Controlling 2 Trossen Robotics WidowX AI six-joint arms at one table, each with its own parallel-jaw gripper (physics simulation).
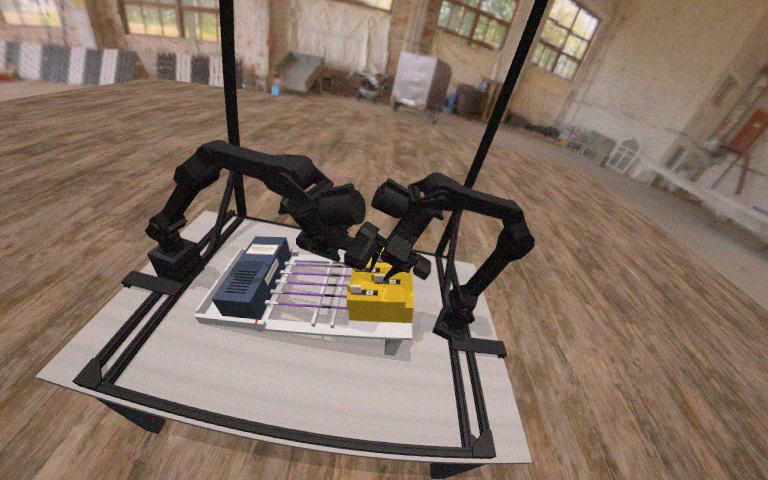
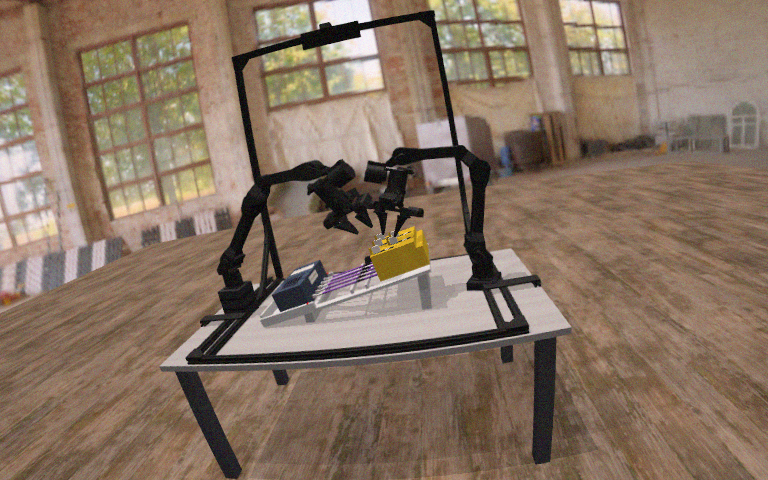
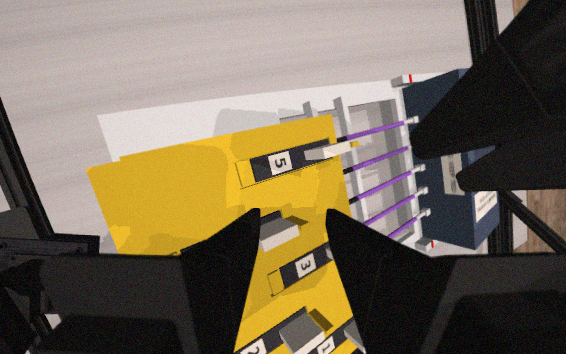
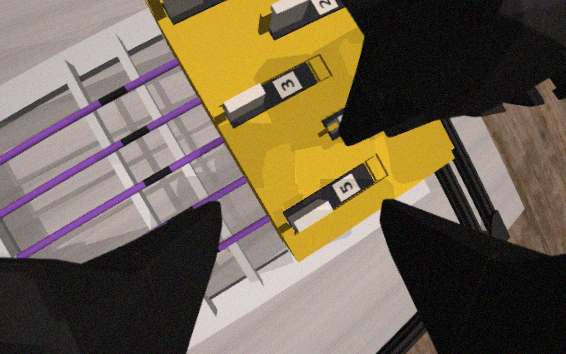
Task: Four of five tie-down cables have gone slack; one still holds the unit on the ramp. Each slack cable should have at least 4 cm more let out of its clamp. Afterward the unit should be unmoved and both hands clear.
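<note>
The yellow clamp block (image 1: pixel 380 311) (image 2: pixel 402 263) (image 3: pixel 170 190) (image 4: pixel 250 150) sits at the high end of the white ramp (image 1: pixel 362 329) (image 3: pixel 160 120), with several numbered clamps. Purple cables (image 1: pixel 308 294) (image 3: pixel 378 159) (image 4: pixel 82 221) run to the dark blue unit (image 1: pixel 249 288) (image 2: pixel 300 285) at the low end; which are slack I cannot tell. My left gripper (image 2: pixel 389 234) (image 3: pixel 293 216) is partly open and empty, over the block, with the clamp 4 lever (image 3: pixel 279 233) showing between its fingers. My right gripper (image 2: pixel 364 229) (image 4: pixel 301 211) is open and empty above the block's cable side. The clamp 5 lever (image 3: pixel 330 150) (image 4: pixel 312 216) shows beyond its fingertips.
The clamp 3 lever (image 4: pixel 245 105) and clamp 2 lever (image 4: pixel 290 15) stand nearby on the block. Light crossbars (image 4: pixel 131 60) pass near the cables. The two grippers are close together over the block. A black frame (image 2: pixel 447 96) rises behind the ramp.
</note>
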